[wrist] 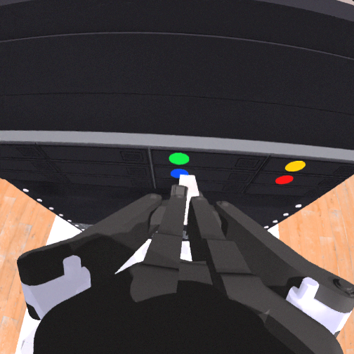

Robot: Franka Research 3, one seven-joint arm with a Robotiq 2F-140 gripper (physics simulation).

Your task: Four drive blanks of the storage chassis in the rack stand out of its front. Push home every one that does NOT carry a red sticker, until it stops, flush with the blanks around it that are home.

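The dark storage chassis (175, 65) fills the top of the wrist view, its front full of dark blanks. A blank with a green sticker (179, 158) lies in the middle column, above a blank with a blue sticker (176, 173). No raised edge shows between these two. To the right, a blank with a yellow sticker (295, 166) lies above a blank with a red sticker (284, 179); how far these two stand out is hard to tell. My gripper (185, 186) is shut and empty, its tips at the blue-stickered blank, covering the sticker's lower right edge. Whether they touch is unclear.
A grey edge strip (100, 138) runs along the top of the chassis front. More dark blanks (85, 154) lie in the left column. The fingers hide part of the lower front. Wooden floor (12, 215) (320, 220) shows at both sides, with a white surface (59, 231) below the chassis.
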